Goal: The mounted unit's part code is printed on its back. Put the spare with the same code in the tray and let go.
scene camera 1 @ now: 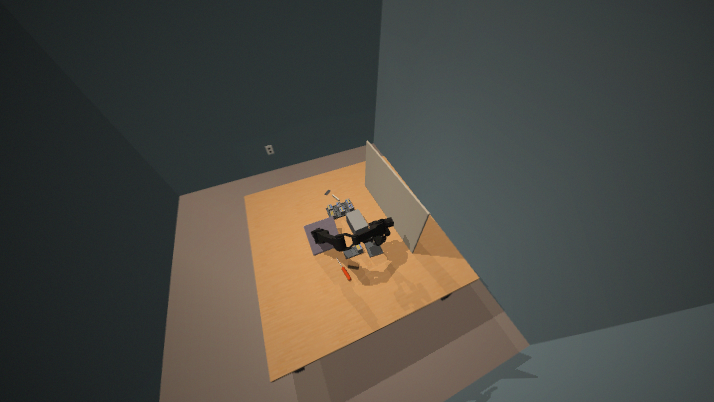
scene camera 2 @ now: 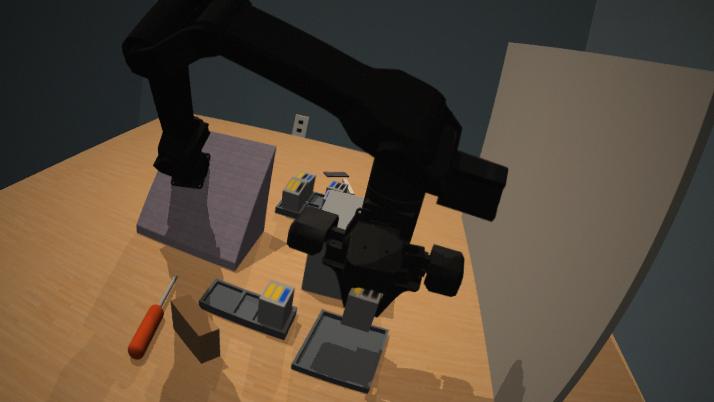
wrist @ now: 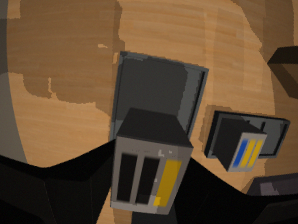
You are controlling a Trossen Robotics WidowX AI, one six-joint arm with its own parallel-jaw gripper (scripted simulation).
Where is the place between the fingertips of the gripper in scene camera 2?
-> At 361, 310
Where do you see a beige panel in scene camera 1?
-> At 396, 200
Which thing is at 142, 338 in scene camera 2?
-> A red screwdriver.
